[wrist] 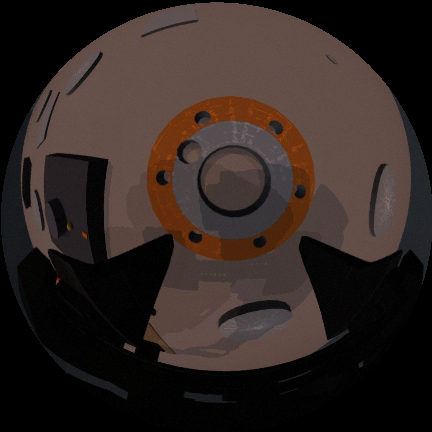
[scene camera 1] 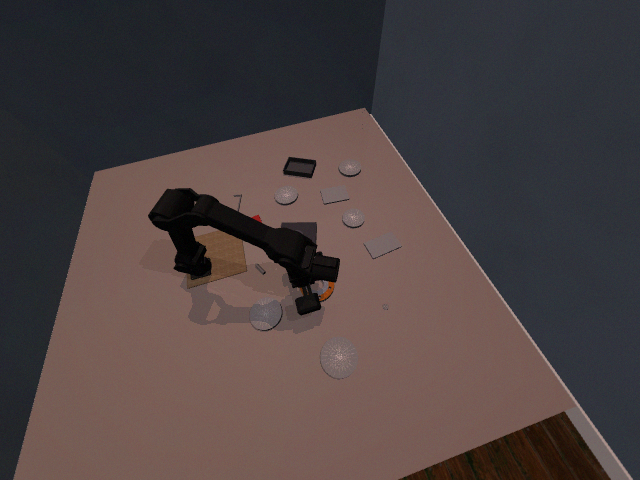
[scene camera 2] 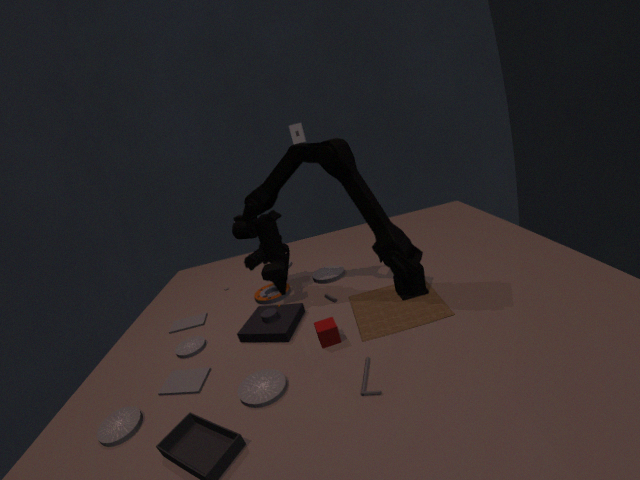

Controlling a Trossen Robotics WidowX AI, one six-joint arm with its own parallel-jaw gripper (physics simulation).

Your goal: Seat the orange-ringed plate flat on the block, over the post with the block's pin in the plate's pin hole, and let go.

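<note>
The orange-ringed plate lies flat on the table beside the block. In the wrist view its pin hole is at the upper left of the grey centre. The dark block carries a round post, with a small yellowish pin and an orange mark beside it. My gripper is open and empty, low above the plate, its fingertips spread to either side of the plate's near edge in the wrist view. The arm hides part of the block and plate in scene camera 1.
Pale discs lie near the plate. A red cube, a small grey cylinder and a wooden board lie toward the arm's base. An angled rod and thin flat tiles lie farther out.
</note>
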